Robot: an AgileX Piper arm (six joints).
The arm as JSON. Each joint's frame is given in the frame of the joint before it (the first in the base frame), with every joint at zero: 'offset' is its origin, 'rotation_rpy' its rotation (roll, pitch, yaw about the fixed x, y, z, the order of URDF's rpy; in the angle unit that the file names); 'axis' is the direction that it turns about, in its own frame. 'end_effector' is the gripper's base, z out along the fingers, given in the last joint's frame.
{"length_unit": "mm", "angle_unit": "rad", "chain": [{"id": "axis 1", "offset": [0.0, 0.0, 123.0], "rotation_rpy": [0.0, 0.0, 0.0], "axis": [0.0, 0.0, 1.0]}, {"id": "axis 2", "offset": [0.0, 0.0, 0.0], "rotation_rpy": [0.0, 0.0, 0.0], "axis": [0.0, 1.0, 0.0]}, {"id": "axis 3", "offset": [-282.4, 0.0, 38.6], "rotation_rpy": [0.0, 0.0, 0.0], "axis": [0.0, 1.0, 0.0]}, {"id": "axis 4", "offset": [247.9, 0.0, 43.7], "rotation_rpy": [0.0, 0.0, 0.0], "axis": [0.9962, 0.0, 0.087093]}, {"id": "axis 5", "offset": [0.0, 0.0, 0.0], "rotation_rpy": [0.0, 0.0, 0.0], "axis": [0.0, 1.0, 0.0]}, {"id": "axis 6", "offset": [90.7, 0.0, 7.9], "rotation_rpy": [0.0, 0.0, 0.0], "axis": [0.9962, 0.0, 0.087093]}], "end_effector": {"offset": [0.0, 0.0, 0.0], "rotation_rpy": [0.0, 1.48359, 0.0]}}
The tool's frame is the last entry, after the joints.
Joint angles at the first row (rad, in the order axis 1, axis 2, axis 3, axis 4, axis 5, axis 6):
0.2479, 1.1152, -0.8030, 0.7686, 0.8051, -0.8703
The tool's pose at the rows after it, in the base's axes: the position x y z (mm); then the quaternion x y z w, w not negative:
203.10 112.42 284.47 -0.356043 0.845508 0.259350 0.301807
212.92 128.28 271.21 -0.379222 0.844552 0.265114 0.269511
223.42 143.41 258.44 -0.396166 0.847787 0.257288 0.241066
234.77 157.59 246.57 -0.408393 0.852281 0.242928 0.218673
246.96 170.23 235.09 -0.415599 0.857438 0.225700 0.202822
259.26 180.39 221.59 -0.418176 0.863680 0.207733 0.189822
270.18 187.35 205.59 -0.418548 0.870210 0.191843 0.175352
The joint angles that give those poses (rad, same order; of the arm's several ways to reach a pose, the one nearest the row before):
0.2961, 1.2067, -0.8162, 0.8124, 0.8185, -0.9383
0.3482, 1.2935, -0.8416, 0.8085, 0.8151, -0.9513
0.3988, 1.3781, -0.8772, 0.7699, 0.7983, -0.9279
0.4421, 1.4597, -0.9205, 0.7180, 0.7767, -0.8890
0.4754, 1.5375, -0.9667, 0.6638, 0.7516, -0.8449
0.4978, 1.6130, -1.0069, 0.6137, 0.7234, -0.8041
0.5094, 1.6847, -1.0364, 0.5736, 0.6989, -0.7744

